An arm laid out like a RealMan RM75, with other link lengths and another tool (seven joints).
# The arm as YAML. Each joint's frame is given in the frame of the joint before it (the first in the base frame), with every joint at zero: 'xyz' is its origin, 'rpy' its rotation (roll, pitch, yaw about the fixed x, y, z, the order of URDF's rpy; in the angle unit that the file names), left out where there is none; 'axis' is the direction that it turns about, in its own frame. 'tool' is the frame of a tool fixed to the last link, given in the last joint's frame.
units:
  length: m
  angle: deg
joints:
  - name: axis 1
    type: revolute
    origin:
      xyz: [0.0, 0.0, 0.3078]
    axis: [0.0, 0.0, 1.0]
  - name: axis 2
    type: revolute
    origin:
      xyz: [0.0, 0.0, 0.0]
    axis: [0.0, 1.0, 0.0]
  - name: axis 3
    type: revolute
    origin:
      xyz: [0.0, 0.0, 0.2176]
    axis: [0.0, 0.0, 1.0]
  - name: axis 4
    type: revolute
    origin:
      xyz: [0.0, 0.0, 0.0]
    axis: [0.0, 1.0, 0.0]
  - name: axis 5
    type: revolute
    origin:
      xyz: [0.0, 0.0, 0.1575]
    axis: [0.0, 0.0, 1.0]
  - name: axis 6
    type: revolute
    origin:
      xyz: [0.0, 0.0, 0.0]
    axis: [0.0, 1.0, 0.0]
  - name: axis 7
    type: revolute
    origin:
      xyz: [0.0, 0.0, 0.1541]
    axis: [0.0, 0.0, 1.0]
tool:
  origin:
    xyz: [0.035, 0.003, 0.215]
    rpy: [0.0, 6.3, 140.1]
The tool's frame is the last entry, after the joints.
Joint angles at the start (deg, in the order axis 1, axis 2, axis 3, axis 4, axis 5, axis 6, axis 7): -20.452 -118.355 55.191 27.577 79.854 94.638 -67.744
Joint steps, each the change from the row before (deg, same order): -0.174 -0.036 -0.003 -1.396 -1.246 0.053 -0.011; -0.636 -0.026 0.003 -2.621 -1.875 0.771 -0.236; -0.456 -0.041 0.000 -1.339 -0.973 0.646 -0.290; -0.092 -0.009 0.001 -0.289 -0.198 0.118 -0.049; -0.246 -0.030 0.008 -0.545 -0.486 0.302 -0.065; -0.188 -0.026 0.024 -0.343 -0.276 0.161 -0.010; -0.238 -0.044 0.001 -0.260 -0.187 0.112 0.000; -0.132 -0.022 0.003 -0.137 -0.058 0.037 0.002; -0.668 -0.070 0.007 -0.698 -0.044 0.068 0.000; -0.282 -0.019 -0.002 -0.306 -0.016 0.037 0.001; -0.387 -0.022 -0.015 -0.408 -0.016 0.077 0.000; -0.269 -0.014 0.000 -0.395 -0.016 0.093 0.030
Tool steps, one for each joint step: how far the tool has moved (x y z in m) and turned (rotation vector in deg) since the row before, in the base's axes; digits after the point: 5 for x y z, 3 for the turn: 0.00049 0.00366 0.00441 0.074 -1.454 1.046; 0.00394 0.00278 0.00713 -0.495 -2.806 1.184; 0.00364 0.00053 0.00426 -0.413 -1.670 0.381; 0.00063 0.00017 0.00081 -0.083 -0.333 0.096; 0.00209 0.00029 0.00226 -0.079 -0.737 0.059; 0.00142 0.00012 0.00109 -0.061 -0.413 -0.004; 0.00169 0.00009 0.00071 -0.051 -0.318 -0.091; 0.00081 0.00001 0.00010 -0.053 -0.127 -0.050; 0.00318 -0.00015 -0.00100 -0.421 -0.387 -0.211; 0.00129 -0.00008 -0.00039 -0.180 -0.161 -0.086; 0.00187 -0.00020 -0.00041 -0.239 -0.228 -0.143; 0.00123 -0.00034 -0.00040 -0.222 -0.205 -0.069
